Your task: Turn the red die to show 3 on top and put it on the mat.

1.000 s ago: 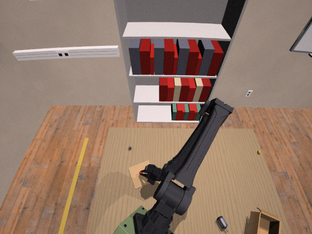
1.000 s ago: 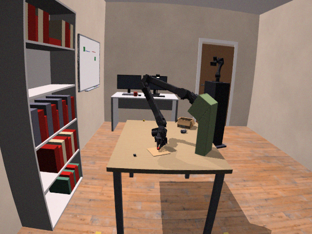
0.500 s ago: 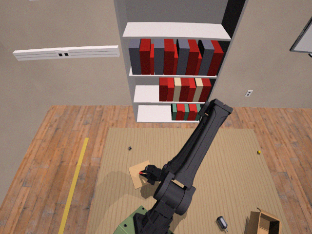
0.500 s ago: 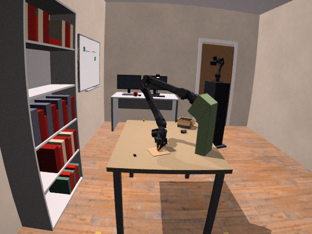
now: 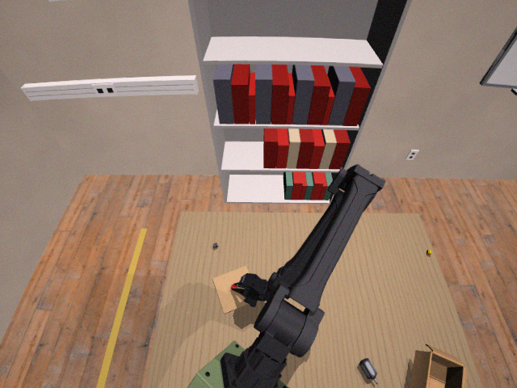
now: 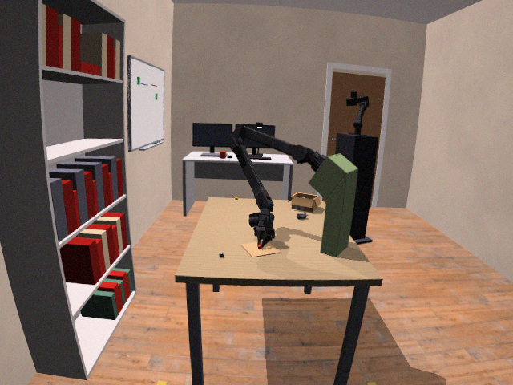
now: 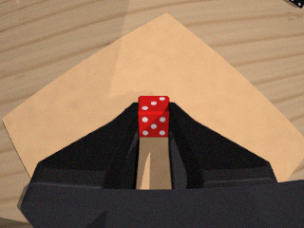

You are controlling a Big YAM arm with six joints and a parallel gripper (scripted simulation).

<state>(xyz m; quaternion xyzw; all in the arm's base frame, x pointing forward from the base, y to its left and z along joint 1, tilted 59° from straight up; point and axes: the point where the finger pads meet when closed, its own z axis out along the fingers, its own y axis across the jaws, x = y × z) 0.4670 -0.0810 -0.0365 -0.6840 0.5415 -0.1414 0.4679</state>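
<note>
My hand is right at the red die. Round my hand: tan square mat 2 cm below; dark object 42 cm behind, 33 cm to the right; black die 20 cm ahead, 3 cm to the left, 1 cm below.
</note>
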